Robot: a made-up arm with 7 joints.
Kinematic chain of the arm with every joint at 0, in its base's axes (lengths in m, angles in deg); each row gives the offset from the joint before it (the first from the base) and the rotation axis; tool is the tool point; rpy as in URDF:
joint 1: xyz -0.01 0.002 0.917 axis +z
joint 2: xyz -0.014 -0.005 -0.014 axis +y
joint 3: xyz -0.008 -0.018 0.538 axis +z
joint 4: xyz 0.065 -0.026 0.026 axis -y
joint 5: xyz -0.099 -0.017 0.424 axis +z
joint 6: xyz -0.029 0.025 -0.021 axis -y
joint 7: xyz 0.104 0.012 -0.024 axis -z
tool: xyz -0.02 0.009 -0.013 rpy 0 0 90
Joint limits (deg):
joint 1: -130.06..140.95
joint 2: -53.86..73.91
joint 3: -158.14..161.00
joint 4: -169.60..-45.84
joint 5: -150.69..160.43
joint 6: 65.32..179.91
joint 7: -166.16..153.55
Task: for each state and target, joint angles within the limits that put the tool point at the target. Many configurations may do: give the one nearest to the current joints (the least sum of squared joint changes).
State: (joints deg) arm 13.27 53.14 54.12 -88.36 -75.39 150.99 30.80
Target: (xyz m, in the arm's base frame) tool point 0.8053 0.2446 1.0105
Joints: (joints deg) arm -9.67 55.96 42.23 -81.49 -74.71 149.85 30.22
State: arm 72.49 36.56 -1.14 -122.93 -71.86 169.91 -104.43
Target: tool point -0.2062 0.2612 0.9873
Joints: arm 94.18 19.26 23.46 -160.28 -83.08 174.47 -104.98
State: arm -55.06 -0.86 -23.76 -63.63 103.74 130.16 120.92
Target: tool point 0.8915 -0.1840 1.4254
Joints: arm -3.66 37.92 0.45 -54.90 98.55 120.26 121.43
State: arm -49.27 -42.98 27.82 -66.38 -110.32 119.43 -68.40
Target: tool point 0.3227 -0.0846 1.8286
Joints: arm -48.25 -5.18 30.63 -56.62 -109.09 117.13 -71.21
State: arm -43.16 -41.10 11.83 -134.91 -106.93 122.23 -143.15
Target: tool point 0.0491 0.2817 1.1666
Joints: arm -15.30 -53.86 49.17 -149.00 -105.90 136.61 -143.74
